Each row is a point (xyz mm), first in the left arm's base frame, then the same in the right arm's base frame.
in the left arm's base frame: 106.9 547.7 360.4
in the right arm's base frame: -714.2 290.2 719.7
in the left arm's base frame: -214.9 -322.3 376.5
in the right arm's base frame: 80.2 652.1 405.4
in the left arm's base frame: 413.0 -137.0 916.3
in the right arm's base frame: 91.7 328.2 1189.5
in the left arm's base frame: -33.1 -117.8 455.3
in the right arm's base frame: -82.9 536.1 608.0
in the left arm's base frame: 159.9 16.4 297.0
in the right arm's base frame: -311.5 646.3 734.1
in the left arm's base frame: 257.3 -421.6 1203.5
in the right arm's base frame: 506.2 211.7 1141.1
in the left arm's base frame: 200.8 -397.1 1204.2
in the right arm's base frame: 496.1 180.1 1089.2
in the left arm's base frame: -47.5 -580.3 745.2
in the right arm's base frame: 456.8 559.0 688.3
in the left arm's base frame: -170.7 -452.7 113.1
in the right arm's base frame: 45.4 941.8 348.8
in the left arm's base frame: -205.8 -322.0 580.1
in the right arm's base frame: 183.5 496.6 487.1
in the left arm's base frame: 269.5 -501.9 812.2
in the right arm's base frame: 369.1 563.4 1009.8
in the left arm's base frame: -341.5 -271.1 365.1
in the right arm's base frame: 54.0 593.4 284.4
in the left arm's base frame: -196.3 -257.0 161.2
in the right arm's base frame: -89.1 789.6 346.8
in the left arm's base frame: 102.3 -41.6 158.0
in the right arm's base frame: -324.5 767.9 629.1
